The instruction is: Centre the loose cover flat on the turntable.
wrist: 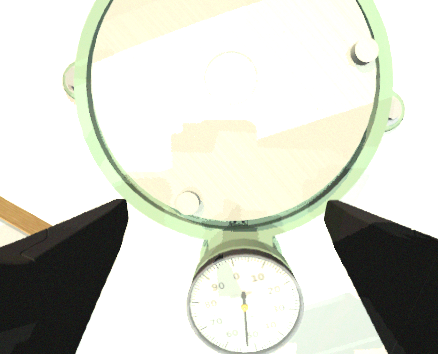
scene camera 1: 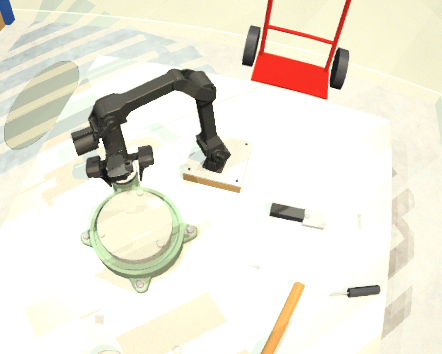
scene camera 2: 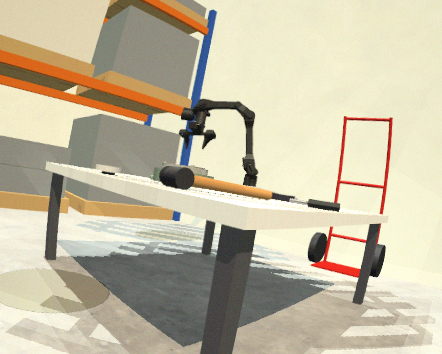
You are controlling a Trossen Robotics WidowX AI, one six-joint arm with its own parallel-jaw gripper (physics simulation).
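Places are measured from the arm's base along level axes (x ahead, y left, z up), in centimetres.
Pixels of known places: gripper, fingertip midpoint: [wrist: 227, 209] [scene camera 1: 126, 183] [scene camera 2: 194, 149]; arm's base, origin of the base link: [scene camera 1: 214, 163] [scene camera 2: 249, 186].
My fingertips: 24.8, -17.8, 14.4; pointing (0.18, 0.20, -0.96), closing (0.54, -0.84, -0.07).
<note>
For each thing: its top centre in the pictures, then the offset to it from my fingertips, as dx, dy, dz. "pt": a spot on its surface instead.
- cover, middle of its top: [wrist: 230, 75] [scene camera 1: 133, 222] [scene camera 2: 185, 164] +6.6, +4.2, -8.9
- dial, surface spot: [wrist: 220, 320] pt -9.9, -5.7, -8.3
- dark-handled scraper, middle of its top: [scene camera 1: 299, 212] [scene camera 2: 289, 195] -18.2, +48.7, -15.5
- screwdriver, middle of its top: [scene camera 1: 356, 291] [scene camera 2: 315, 199] +1.6, +73.9, -15.6
- wooden-handled mallet, middle of its top: [scene camera 1: 274, 340] [scene camera 2: 225, 175] +24.5, +53.3, -12.3
- pale round item, surface spot: [scene camera 1: 109, 351] pt +44.3, +11.4, -17.4
The green turntable housing [scene camera 1: 102, 256] [scene camera 2: 157, 172] [wrist: 85, 120] has bolted lugs and a raised ring. A pale round disc with studs, which looks like the cover [scene camera 1: 135, 225] [wrist: 300, 100], lies inside the ring. A thin dark gap follows its rim in the wrist view, broader at lower right; whether it sits level is hard to tell. My gripper [scene camera 1: 126, 181] [scene camera 2: 195, 147] [wrist: 227, 209] is open and empty, high above the dial side of the turntable. Its fingertips stand wide to either side of the short neck between ring and dial [wrist: 220, 320]. The arm partly hides the dial in scene camera 1.
My base plate [scene camera 1: 237, 160] stands right of the turntable. A dark-handled scraper [scene camera 1: 287, 212], a screwdriver [scene camera 1: 363, 291] and a wooden-handled mallet [scene camera 1: 285, 320] [scene camera 2: 177, 177] lie farther right and front. A pale round item [scene camera 1: 109, 351] is cut off at the bottom edge.
</note>
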